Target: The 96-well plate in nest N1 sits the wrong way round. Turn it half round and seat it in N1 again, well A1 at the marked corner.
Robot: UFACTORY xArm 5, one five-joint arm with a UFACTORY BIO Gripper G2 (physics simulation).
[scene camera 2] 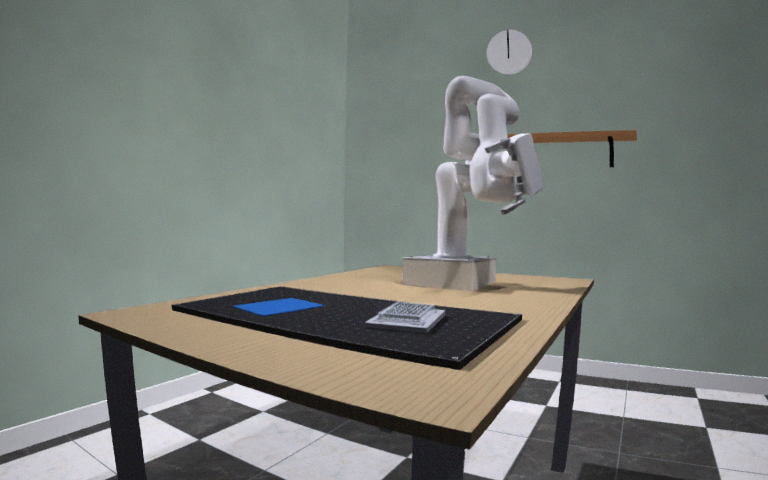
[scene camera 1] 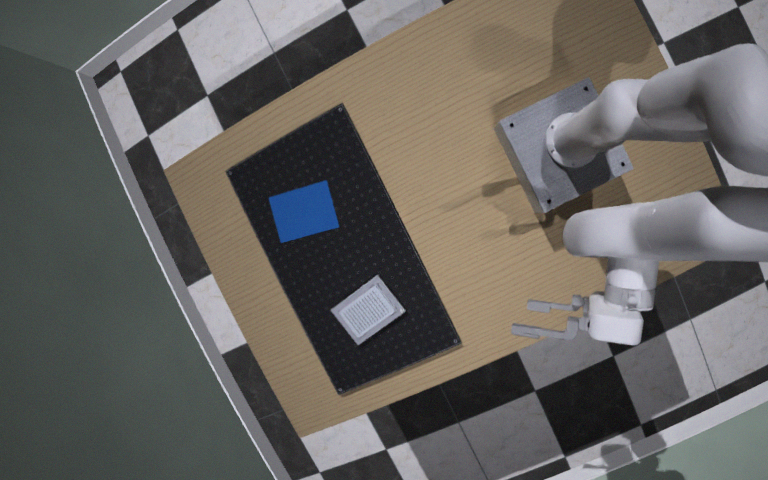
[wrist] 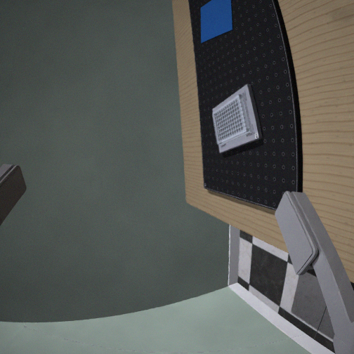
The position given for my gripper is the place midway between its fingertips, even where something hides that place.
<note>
In view: my gripper [scene camera 1: 520, 315], a 96-well plate [scene camera 1: 372, 307], a light grey nest [scene camera 1: 385, 289] and a flat blue rectangle [scene camera 1: 308, 210].
The 96-well plate shows as well in scene camera 2 [scene camera 2: 400, 312] and in the wrist view [wrist: 231, 120]. My gripper is seen too in scene camera 2 [scene camera 2: 495, 181] and in the wrist view [wrist: 142, 190]. The light grey nest is seen too in scene camera 2 [scene camera 2: 435, 317] and in the wrist view [wrist: 251, 106].
</note>
